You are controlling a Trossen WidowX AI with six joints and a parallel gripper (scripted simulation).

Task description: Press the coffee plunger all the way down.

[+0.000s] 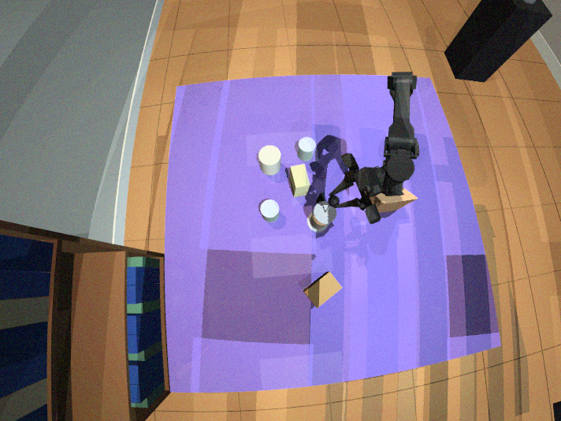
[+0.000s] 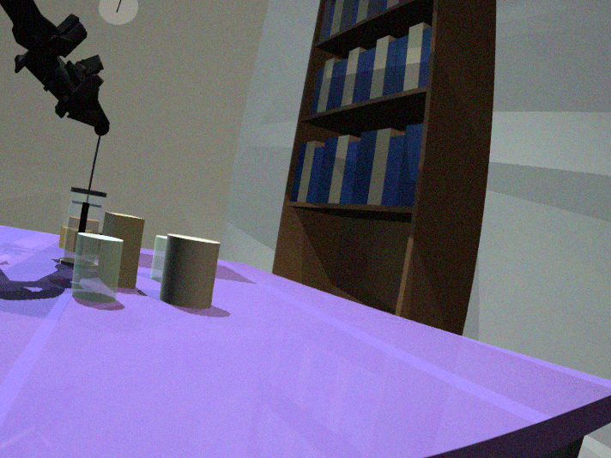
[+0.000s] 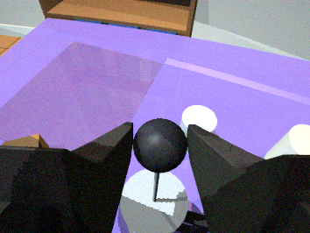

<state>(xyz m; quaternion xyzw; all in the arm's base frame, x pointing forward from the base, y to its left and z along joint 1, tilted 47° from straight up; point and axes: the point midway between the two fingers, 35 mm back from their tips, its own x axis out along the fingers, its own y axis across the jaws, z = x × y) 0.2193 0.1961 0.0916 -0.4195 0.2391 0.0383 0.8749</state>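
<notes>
Right now my gripper tip is 1 cm past the coffee press, 2 cm to the left of it and 14 cm above it. From my gripper tip the other things lie so: tan block: 24 cm to the left, 24 cm below.
</notes>
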